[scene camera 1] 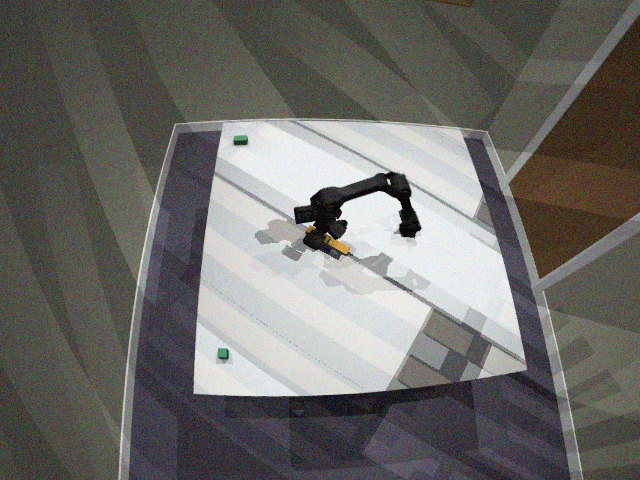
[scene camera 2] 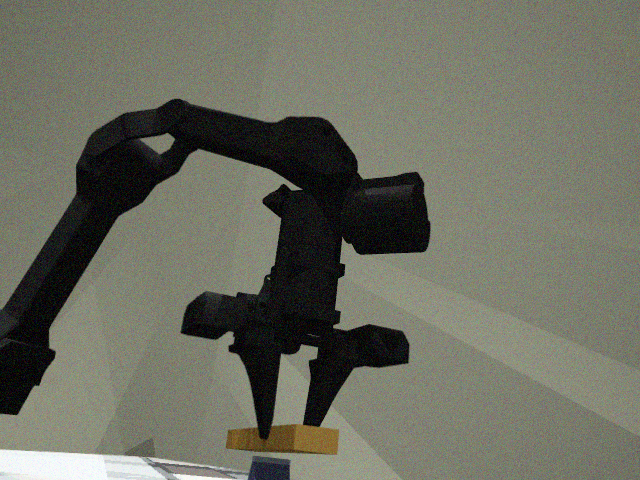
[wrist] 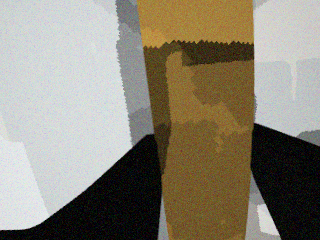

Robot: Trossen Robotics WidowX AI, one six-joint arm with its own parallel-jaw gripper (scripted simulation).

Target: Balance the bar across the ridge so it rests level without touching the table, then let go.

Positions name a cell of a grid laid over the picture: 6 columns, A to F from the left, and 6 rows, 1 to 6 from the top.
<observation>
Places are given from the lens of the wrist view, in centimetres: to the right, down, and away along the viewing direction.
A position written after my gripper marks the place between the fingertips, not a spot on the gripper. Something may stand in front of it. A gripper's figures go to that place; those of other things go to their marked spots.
my gripper (wrist: D4): 2, 1, 9
bar (wrist: D2): 1, -2, 7
</observation>
